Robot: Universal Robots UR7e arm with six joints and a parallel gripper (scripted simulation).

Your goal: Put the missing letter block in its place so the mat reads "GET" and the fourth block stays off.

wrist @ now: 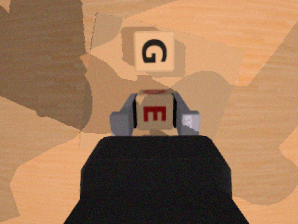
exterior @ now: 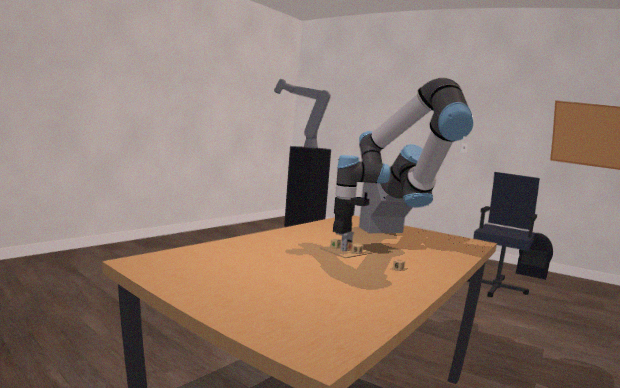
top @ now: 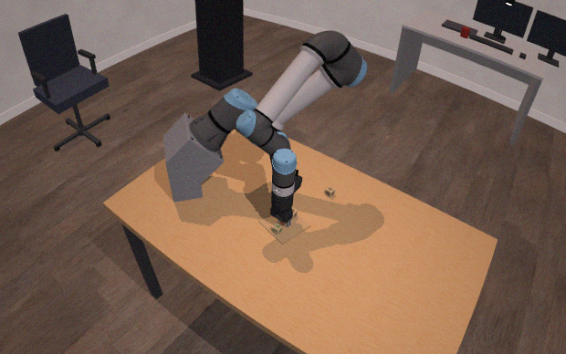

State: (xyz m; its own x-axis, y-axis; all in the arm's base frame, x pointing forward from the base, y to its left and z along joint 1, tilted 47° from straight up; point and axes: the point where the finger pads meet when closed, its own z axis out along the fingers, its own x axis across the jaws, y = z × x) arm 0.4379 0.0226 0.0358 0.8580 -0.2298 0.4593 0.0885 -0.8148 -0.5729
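Now: the thin tan mat 20 mm below my hand. Also, from my hand: block 30 mm ahead, 250 mm to the left, 10 mm below.
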